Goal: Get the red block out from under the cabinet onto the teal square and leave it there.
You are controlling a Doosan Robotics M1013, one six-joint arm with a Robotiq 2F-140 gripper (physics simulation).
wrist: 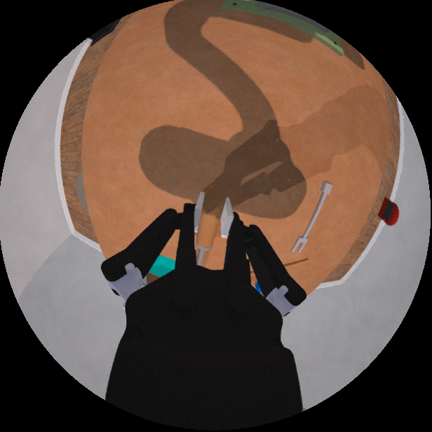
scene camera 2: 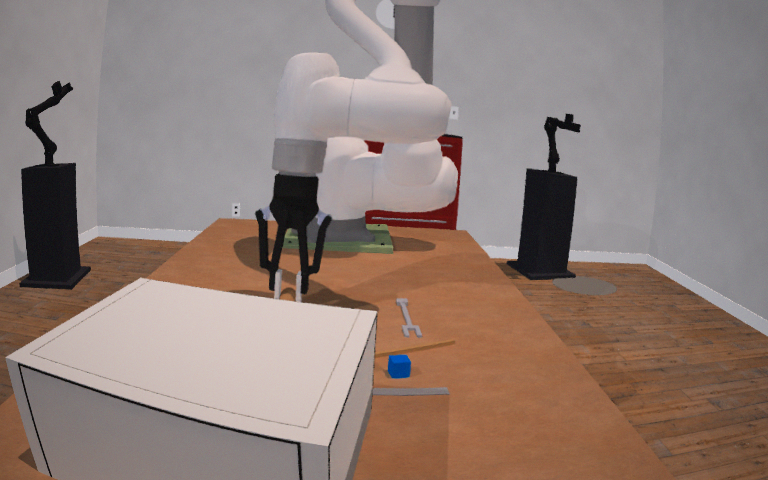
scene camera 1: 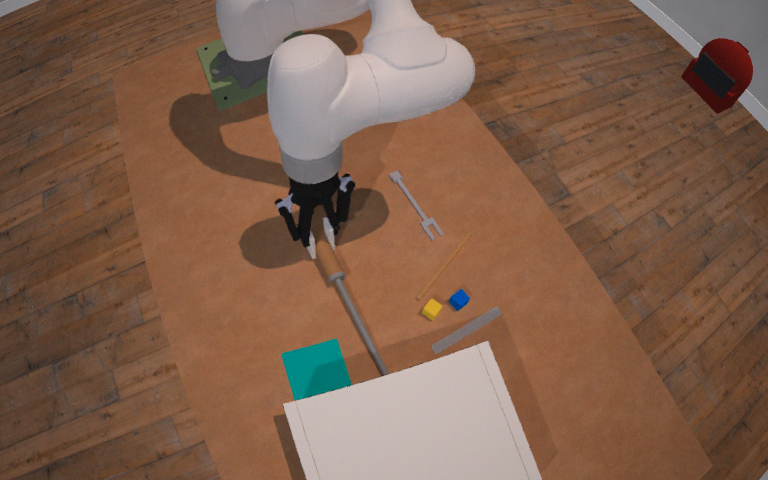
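Seen in the pictures: gripper, fingertip midpoint: (scene camera 1: 320, 248); arm's base at its link origin: (scene camera 2: 337, 234) (scene camera 1: 258, 58).
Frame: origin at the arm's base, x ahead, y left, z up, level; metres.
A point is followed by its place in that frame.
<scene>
My gripper (scene camera 1: 321, 238) {z -0.006, x 0.571, y -0.171 m} (scene camera 2: 288, 287) (wrist: 212, 202) is shut on the wooden handle of a hooked tool (scene camera 1: 330, 263) {z 0.025, x 0.620, y -0.181 m} (wrist: 207, 227). The tool's grey rod runs from the handle to the near edge of the white cabinet (scene camera 1: 407, 424) {z 0.123, x 0.928, y -0.264 m} (scene camera 2: 198, 345) {z 0.123, x 1.000, y -0.281 m}, and its far end is hidden under the cabinet in scene camera 1. The teal square (scene camera 1: 317, 365) {z -0.012, x 0.751, y -0.304 m} (wrist: 163, 266) lies on the table to the left of the rod, against the cabinet's edge in that view. The red block does not show in any view.
A yellow block (scene camera 1: 432, 309) {z 0.013, x 0.793, y -0.087 m} and a blue block (scene camera 1: 459, 299) {z 0.013, x 0.809, y -0.036 m} (scene camera 2: 399, 366) {z 0.007, x 0.820, y -0.035 m} lie right of the rod in scene camera 1. Near them are a thin wooden stick (scene camera 1: 444, 266) {z -0.005, x 0.738, y -0.007 m}, a grey flat bar (scene camera 1: 466, 330) {z -0.011, x 0.858, y -0.055 m} and a grey forked tool (scene camera 1: 415, 203) {z -0.007, x 0.599, y 0.038 m} (scene camera 2: 407, 318) {z -0.007, x 0.610, y 0.034 m} (wrist: 315, 215).
</scene>
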